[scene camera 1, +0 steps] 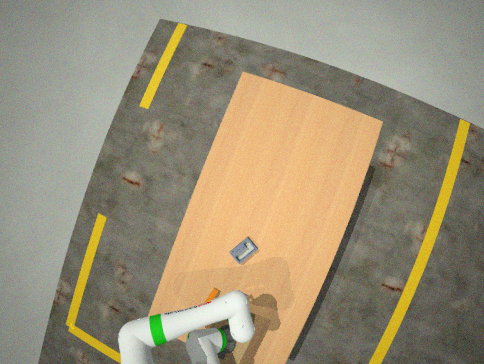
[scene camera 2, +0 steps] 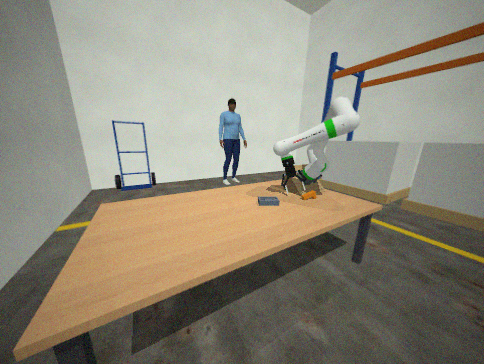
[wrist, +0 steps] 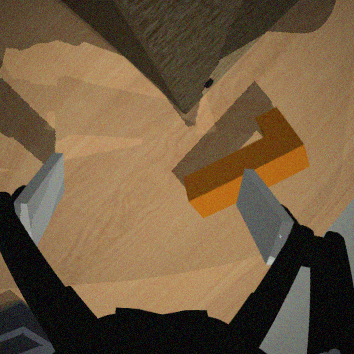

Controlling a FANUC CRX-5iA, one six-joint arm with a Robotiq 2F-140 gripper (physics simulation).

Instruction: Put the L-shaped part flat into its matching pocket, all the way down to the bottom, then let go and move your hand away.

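Frame: origin at the arm's base, x right, y back, z down, level; millimetres.
Seen in the pictures: gripper, fingertip midpoint: (scene camera 2: 296, 191) (wrist: 152, 179); arm's base, origin of the base link: (scene camera 1: 227, 338).
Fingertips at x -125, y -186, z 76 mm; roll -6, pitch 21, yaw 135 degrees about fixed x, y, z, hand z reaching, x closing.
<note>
Pixels of each thing's top centre, then the offset from my fingertips to it. Level surfaces: height alone.
- orange L-shaped part, middle of its top: (wrist: 272, 187) (scene camera 1: 209, 300) (scene camera 2: 309, 191) dx -74, dy +65, dz -22 mm
- grey-blue block with the L-shaped pocket, middle of its top: (scene camera 1: 243, 251) (scene camera 2: 268, 198) dx -45, dy -287, dz +6 mm
- wooden table, its level: dz +43 mm
The orange L-shaped part (scene camera 1: 213, 294) (scene camera 2: 309, 195) (wrist: 225, 175) lies on the table, partly covered by the arm in scene camera 1. The grey-blue block with the L-shaped pocket (scene camera 1: 236, 252) (scene camera 2: 268, 202) stands apart from it on the table; its pocket shows light and empty in scene camera 1. A corner of this block shows at the lower left of the wrist view. My gripper (scene camera 2: 295, 193) (wrist: 152, 179) is wide open, with nothing between its fingers. In the wrist view its right finger overlaps the near long side of the part; whether they touch is unclear. In scene camera 1 the arm hides the fingers.
A large brown, rough-textured block (wrist: 190, 40) stands beyond the part in the wrist view, its corner pointing between the fingers. The wooden table (scene camera 1: 300, 150) (scene camera 2: 175, 240) carries these things. A person (scene camera 2: 231, 125), a blue hand truck (scene camera 2: 133, 152) and a rack (scene camera 2: 330, 85) stand beyond the table.
</note>
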